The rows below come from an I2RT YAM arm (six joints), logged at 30 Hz.
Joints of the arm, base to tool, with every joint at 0 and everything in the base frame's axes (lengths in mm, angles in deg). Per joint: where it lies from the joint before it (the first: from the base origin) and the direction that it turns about. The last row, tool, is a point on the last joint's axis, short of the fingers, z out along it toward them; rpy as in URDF.
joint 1: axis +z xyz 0 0 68
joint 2: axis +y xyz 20 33.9 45.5
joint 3: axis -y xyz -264 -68.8 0
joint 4: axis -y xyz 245 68.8 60
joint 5: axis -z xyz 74 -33.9 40.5
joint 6: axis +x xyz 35.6 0 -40.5
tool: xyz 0 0 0 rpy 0 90 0
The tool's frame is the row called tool.
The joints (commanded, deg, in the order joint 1, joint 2, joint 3, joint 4, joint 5, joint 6), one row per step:
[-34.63, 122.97, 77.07, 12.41, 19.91, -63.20]
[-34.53, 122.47, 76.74, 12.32, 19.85, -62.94]
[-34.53, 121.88, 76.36, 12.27, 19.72, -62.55]
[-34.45, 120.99, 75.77, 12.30, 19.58, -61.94]
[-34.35, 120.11, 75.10, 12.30, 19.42, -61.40]
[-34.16, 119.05, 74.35, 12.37, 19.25, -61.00]
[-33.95, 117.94, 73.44, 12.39, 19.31, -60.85]
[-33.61, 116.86, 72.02, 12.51, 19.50, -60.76]
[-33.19, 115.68, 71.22, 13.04, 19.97, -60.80]
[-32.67, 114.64, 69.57, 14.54, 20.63, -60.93]
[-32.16, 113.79, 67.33, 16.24, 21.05, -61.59]
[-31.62, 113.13, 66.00, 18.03, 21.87, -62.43]
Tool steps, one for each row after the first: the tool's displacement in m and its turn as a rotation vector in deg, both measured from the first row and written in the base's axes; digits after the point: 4 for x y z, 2 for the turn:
[-0.0007, 0.0015, 0.0020, 0.10, -0.27, 0.02]
[-0.0020, 0.0025, 0.0045, 0.25, -0.73, -0.08]
[-0.0036, 0.0045, 0.0082, 0.40, -1.49, -0.19]
[-0.0053, 0.0068, 0.0114, 0.61, -2.10, -0.24]
[-0.0070, 0.0098, 0.0156, 0.66, -2.75, -0.10]
[-0.0092, 0.0133, 0.0191, 0.58, -3.02, -0.02]
[-0.0123, 0.0184, 0.0198, 0.67, -2.85, 0.12]
[-0.0132, 0.0226, 0.0251, -0.06, -3.44, 0.18]
[-0.0153, 0.0283, 0.0264, -0.89, -3.91, 0.22]
[-0.0189, 0.0348, 0.0233, -1.54, -3.57, 0.70]
[-0.0199, 0.0397, 0.0240, -2.89, -3.69, 0.96]

